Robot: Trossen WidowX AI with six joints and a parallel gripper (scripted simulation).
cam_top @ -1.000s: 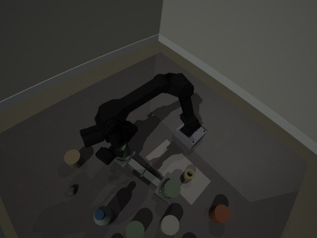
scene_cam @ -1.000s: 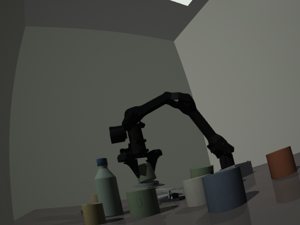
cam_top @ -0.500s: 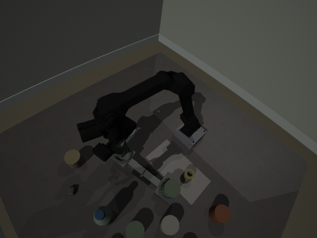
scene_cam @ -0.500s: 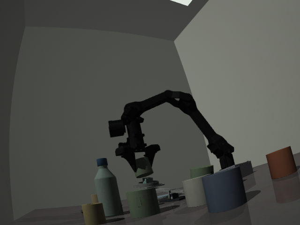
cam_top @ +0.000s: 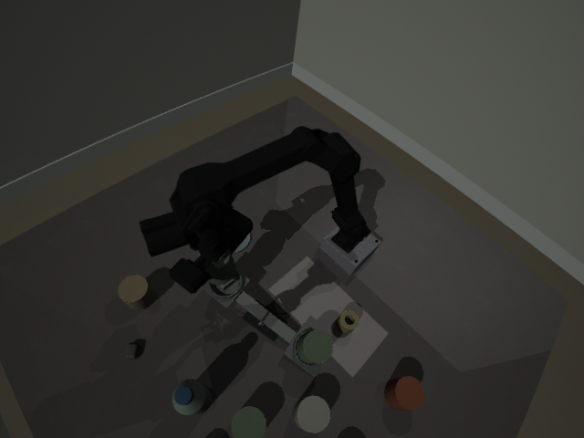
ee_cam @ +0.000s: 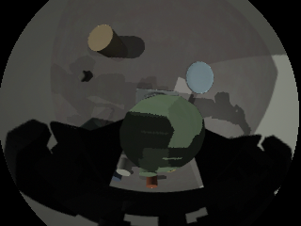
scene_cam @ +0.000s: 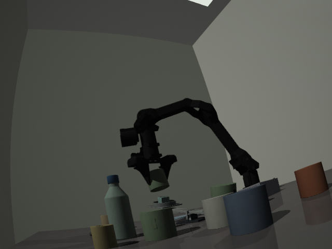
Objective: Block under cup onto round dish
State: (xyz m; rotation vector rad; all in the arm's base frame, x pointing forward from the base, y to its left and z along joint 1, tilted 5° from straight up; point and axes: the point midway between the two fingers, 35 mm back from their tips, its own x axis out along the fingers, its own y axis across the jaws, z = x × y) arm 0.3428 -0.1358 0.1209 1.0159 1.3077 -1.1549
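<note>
My gripper tip is now 10 mm to the right of the teal block and 70 mm above it. Round my gripper tip: balance 20 mm behind, 130 mm to the left, 120 mm below; then tan cylinder 180 mm ahead, 140 mm to the right, 120 mm below; then round light-blue dish 130 mm behind, 110 mm to the right, 150 mm below.
</note>
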